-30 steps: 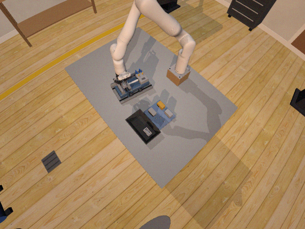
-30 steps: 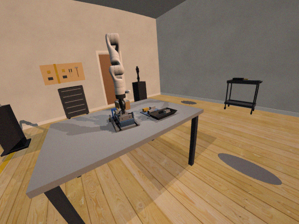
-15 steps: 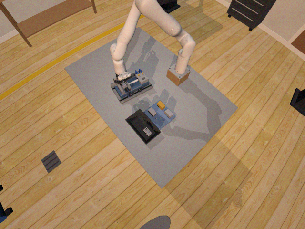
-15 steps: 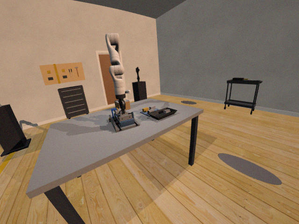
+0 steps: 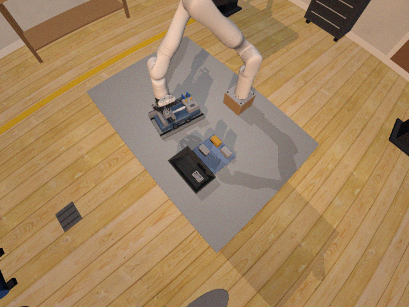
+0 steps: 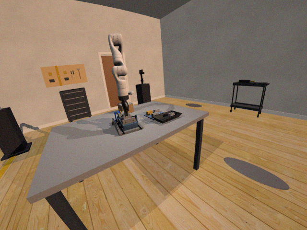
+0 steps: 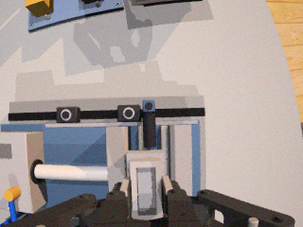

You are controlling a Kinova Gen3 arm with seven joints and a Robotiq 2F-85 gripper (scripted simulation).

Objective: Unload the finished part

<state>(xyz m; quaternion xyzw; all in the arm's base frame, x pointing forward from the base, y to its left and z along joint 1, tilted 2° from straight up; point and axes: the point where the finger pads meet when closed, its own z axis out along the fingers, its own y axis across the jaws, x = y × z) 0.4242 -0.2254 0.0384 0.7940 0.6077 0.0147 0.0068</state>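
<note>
My hand is 80 mm past the screw rod, 50 mm above it and 20 mm to the right of it. The rest, counted from my hand: blank (300 mm to the left, 100 mm below, 10 mm behind); blue fixture plate (350 mm to the left, 130 mm below, 40 mm behind); orange block (310 mm to the left, 100 mm below, 100 mm behind).
</note>
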